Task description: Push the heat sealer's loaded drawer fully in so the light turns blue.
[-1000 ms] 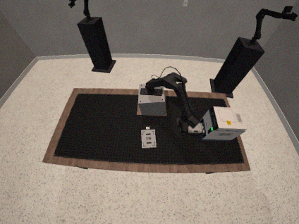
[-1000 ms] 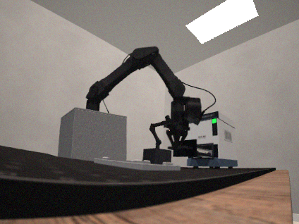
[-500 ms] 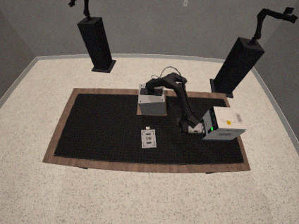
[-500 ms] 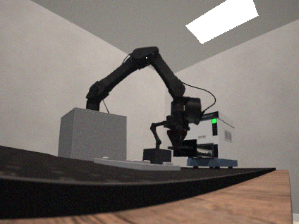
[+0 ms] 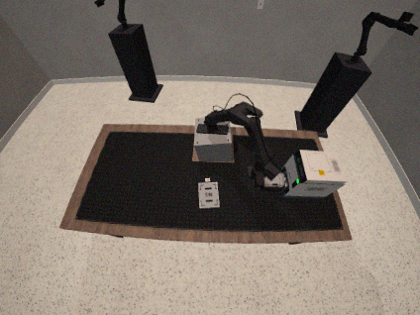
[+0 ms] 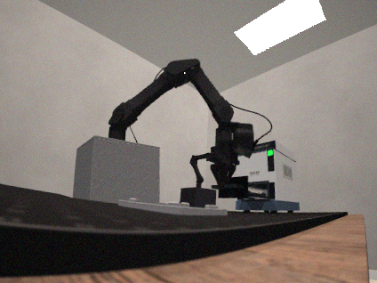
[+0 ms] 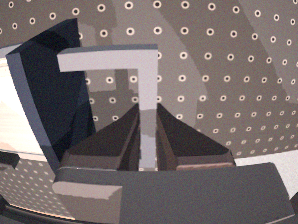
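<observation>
Right now the sealer drawer is 10 mm behind my hand, 110 mm to the left of it and 10 mm below it.
</observation>
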